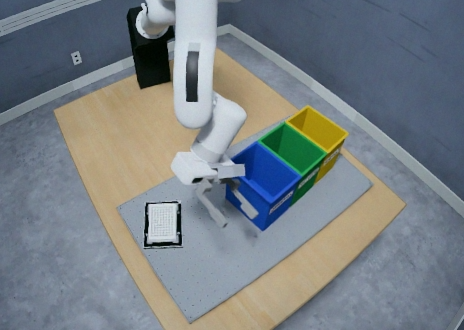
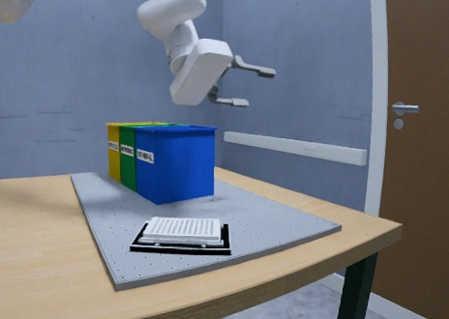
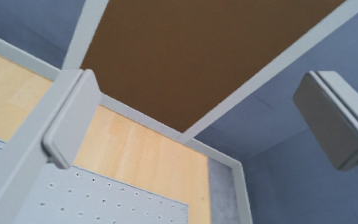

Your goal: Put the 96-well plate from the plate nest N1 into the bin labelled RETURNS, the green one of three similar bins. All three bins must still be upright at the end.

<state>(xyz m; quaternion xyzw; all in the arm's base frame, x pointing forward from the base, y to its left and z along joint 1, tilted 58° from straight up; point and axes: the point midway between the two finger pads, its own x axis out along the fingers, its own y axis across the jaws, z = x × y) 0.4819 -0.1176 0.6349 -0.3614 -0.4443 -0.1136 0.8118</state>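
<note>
Now: hand 250 mm above the white 96-well plate, 220 mm past it and 80 mm to the left of it. The rest, counted from my hand: blue bin 200 mm to the left, 180 mm below, 90 mm behind; black plate nest 270 mm below, 220 mm behind, 80 mm to the right; green bin 330 mm to the left, 180 mm below, 90 mm behind.
</note>
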